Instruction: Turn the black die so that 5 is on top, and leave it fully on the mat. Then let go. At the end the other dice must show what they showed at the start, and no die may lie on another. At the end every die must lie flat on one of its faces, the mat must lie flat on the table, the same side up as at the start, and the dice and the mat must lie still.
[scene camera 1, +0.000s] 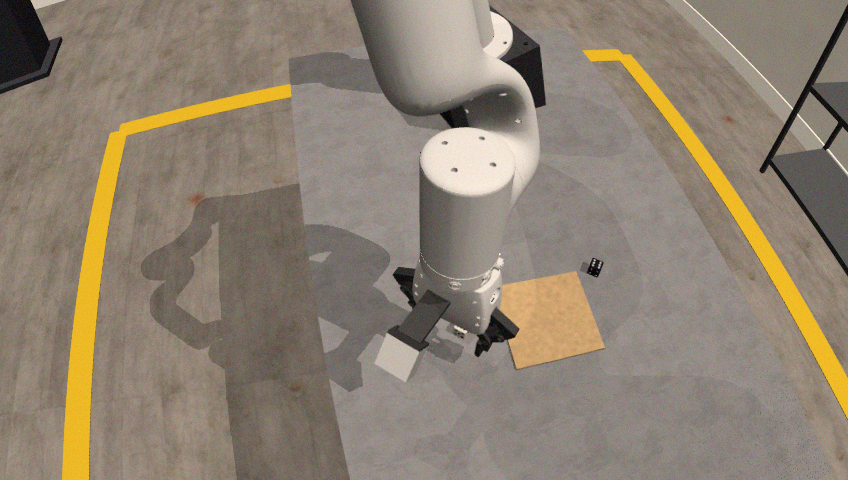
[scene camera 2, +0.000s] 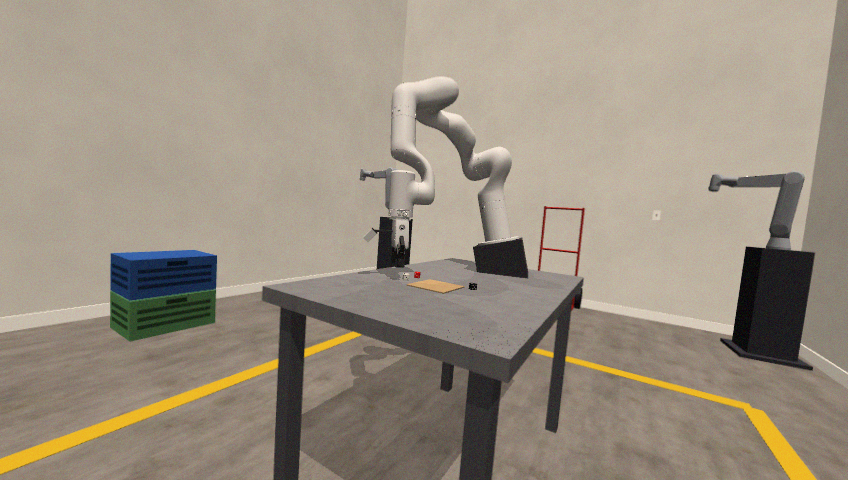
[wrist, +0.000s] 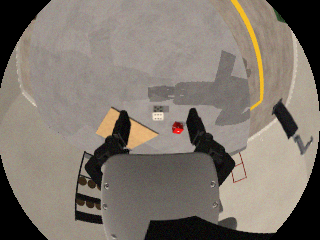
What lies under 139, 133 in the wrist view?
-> A mat.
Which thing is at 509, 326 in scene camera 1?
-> My gripper.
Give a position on a mat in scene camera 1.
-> At 555, 321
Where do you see my gripper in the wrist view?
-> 158, 116
